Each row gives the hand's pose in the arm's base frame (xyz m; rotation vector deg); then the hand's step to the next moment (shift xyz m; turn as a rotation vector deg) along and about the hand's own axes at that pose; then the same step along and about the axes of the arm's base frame.
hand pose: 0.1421 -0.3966 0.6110 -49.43 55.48 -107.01
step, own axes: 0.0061 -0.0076 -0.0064 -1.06 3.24 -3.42
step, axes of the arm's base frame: -0.0106 -0.0010 0.0048 -1.26 0.80 -4.59
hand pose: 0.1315 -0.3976 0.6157 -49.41 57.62 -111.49
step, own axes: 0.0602 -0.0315 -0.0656 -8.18 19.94 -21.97
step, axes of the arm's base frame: -0.0925 -0.0164 0.0099 -7.74 6.64 -29.04
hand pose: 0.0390 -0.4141 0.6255 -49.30 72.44 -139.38
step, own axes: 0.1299 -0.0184 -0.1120 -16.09 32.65 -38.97
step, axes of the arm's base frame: -0.1706 0.0211 0.0148 -12.39 14.13 -49.90
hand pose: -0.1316 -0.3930 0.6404 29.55 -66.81 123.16
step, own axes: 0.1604 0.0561 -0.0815 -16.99 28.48 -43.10
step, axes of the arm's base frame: -0.1580 0.1009 0.0192 -9.04 19.02 -50.14
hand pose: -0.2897 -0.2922 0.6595 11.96 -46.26 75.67
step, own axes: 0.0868 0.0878 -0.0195 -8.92 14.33 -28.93
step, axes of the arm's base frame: -0.0700 0.1025 0.0143 -1.62 13.39 -30.66
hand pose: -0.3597 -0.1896 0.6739 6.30 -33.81 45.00
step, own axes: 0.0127 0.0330 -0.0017 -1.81 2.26 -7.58
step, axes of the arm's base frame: -0.0150 0.0320 0.0014 0.91 2.78 -7.57
